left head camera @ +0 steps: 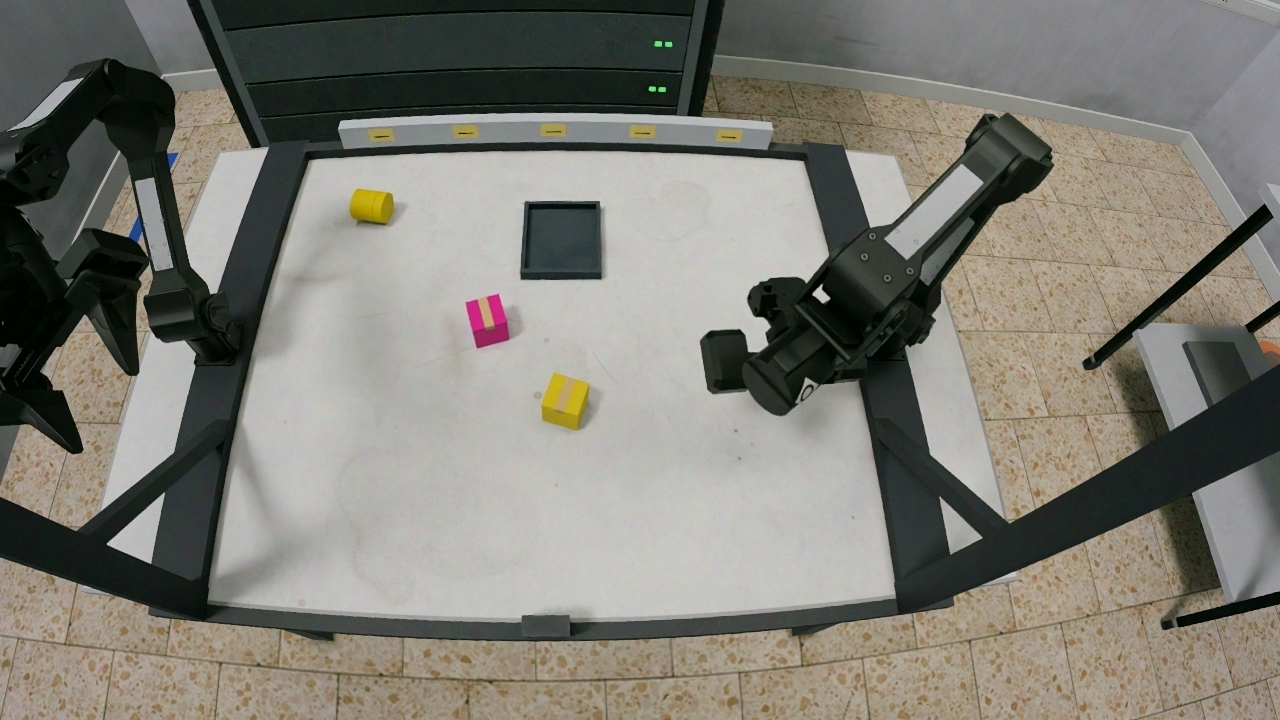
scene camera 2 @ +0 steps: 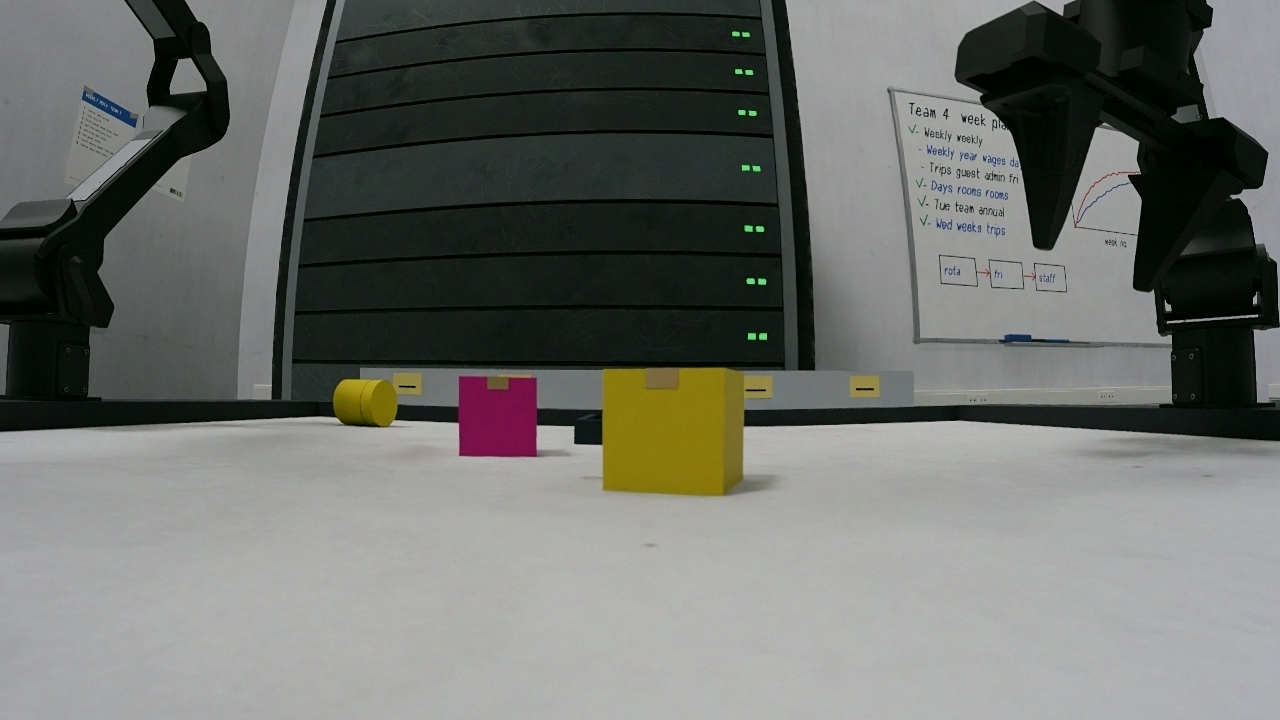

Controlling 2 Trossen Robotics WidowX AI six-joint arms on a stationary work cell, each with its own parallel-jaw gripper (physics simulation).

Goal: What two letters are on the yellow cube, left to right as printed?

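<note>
A yellow cube rests on the white table, with a tan tape strip across its top that folds a little down one side. No letters show on the faces visible in either view; its other faces are hidden. My left gripper is open and empty, beyond the table's left edge in the head camera, far from the cube. My right gripper is open and empty, raised above the right part of the table, to the right of the cube, with its fingers pointing down in scene camera 2.
A magenta cube with a tape strip lies up and left of the yellow cube in the head camera. A yellow cylinder lies on its side at the back left. A dark square tray lies at the back middle.
</note>
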